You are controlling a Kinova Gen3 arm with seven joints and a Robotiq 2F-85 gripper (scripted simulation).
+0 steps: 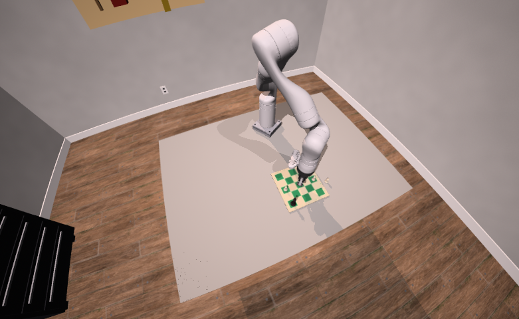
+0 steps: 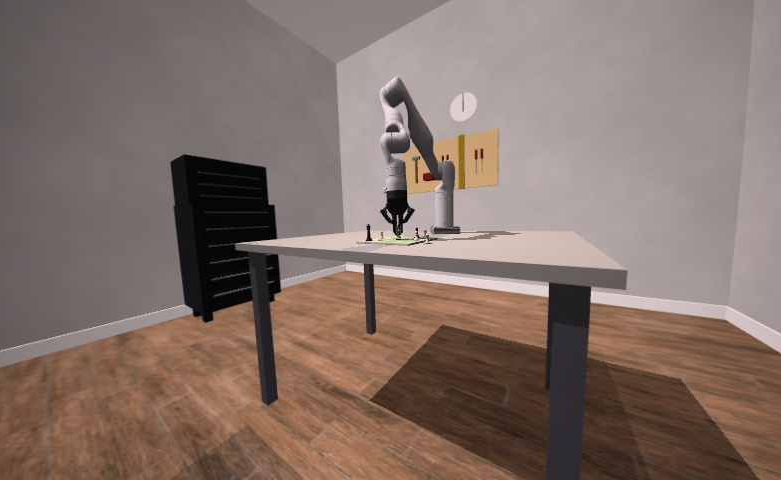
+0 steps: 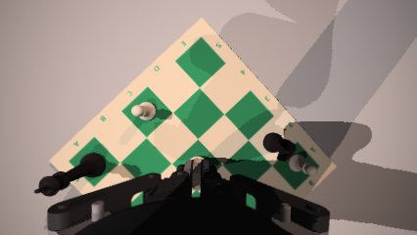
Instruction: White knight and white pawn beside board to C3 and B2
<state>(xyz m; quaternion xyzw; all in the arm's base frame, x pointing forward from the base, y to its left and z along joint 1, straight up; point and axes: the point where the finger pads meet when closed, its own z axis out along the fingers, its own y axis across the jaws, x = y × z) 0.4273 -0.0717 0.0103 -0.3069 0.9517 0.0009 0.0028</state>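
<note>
My gripper is now 20 mm above the tall cream piece. From my hand the other things lie so: cream chessboard 40 mm below.
</note>
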